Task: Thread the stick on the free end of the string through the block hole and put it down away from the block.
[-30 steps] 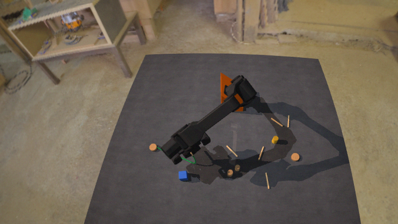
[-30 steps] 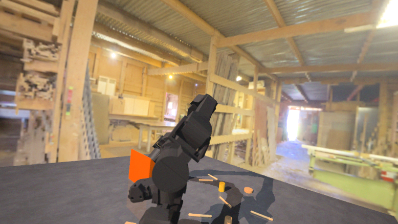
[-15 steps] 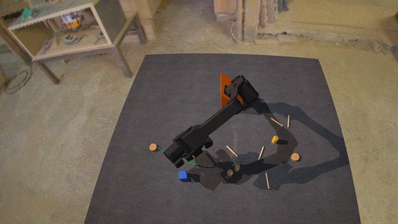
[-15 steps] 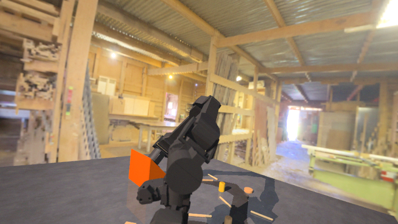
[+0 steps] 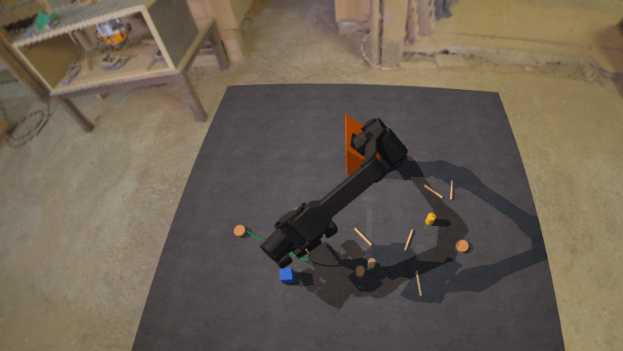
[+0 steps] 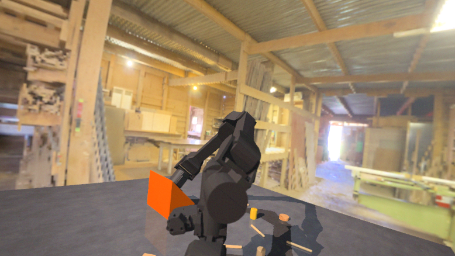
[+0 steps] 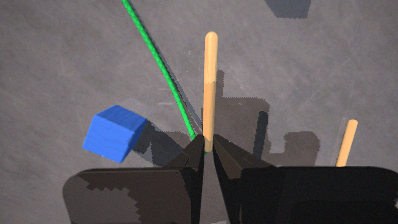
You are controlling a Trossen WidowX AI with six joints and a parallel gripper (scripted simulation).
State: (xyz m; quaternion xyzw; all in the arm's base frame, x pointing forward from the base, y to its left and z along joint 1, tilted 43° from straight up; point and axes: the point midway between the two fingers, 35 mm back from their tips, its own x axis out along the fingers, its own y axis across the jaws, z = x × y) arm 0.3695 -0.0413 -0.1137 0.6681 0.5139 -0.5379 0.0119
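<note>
Now: the wooden block 13 cm behind my gripper tip, 7 cm to the right of it and 4 cm below it. From my gripper tip the other things lie so: blue cube (7 cm ahead, 5 cm to the right, 4 cm below); then thin wooden stick (1 cm to the right, 1 cm behind); then round wooden button (25 cm to the right, 5 cm below, 5 cm behind).
</note>
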